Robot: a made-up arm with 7 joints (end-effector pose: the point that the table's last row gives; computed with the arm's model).
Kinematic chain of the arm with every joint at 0, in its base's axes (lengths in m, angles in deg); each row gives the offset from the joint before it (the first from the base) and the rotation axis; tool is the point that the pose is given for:
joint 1: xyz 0 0 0.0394 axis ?
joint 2: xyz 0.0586 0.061 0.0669 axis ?
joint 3: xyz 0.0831 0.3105 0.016 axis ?
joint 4: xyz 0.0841 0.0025 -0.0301 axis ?
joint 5: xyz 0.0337 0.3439 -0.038 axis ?
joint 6: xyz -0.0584 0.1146 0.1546 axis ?
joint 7: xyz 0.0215 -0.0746 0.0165 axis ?
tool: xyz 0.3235 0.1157 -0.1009
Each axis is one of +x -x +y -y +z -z.
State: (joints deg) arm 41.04 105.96 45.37 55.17 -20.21 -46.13 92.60
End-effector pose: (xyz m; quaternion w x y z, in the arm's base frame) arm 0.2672 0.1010 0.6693 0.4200 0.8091 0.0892 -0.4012
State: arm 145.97 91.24 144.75 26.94 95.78 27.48 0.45
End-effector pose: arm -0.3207 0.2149 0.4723 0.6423 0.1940 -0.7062 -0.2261
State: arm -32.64 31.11 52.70 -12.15 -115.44 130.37 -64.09
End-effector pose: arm 1.0665 0.4228 0.0809 0.6561 0.7345 -0.1733 0.0071
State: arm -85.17 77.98 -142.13 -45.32 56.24 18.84 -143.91
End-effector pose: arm 0.5602 -0.3278 0.0692 0.9224 0.0820 -0.1772 -0.3332
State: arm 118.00 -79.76 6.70 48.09 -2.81 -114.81 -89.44
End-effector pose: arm 0.4454 0.0004 0.1891 0.3232 -0.4707 -0.0566 0.8190
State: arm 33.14 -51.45 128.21 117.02 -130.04 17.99 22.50
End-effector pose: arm 0.1004 0.1012 -0.7156 0.3849 -0.6696 -0.1254 0.6227
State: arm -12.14 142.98 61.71 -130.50 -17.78 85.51 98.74
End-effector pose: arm -0.4794 -0.0516 -0.2498 0.3694 -0.1483 0.9085 0.1274
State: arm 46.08 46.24 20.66 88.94 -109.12 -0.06 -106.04
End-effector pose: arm 0.1944 0.2346 0.0261 0.4092 -0.5609 0.6646 0.2761
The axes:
joint 1: -y
joint 2: +x
joint 3: -z
joint 4: -x
joint 5: -y
joint 6: +z
joint 7: +x

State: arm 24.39 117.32 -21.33 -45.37 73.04 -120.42 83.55
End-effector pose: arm -0.3011 -0.1204 0.4051 0.5840 -0.3220 -0.4487 0.5950
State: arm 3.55 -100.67 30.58 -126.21 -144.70 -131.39 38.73
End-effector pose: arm 0.4590 0.1763 0.0486 0.6607 -0.5657 0.1451 -0.4716
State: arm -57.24 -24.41 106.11 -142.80 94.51 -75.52 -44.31
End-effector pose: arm 0.1021 0.3095 0.0170 0.0602 -0.6210 0.4361 0.6485
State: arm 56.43 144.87 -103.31 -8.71 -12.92 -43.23 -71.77
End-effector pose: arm -0.3325 -0.3305 0.2164 0.4076 0.4150 -0.7983 0.1558
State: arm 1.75 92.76 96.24 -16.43 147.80 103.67 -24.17
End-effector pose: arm 0.9153 -0.0221 0.1438 0.7677 -0.6207 0.1555 0.0350
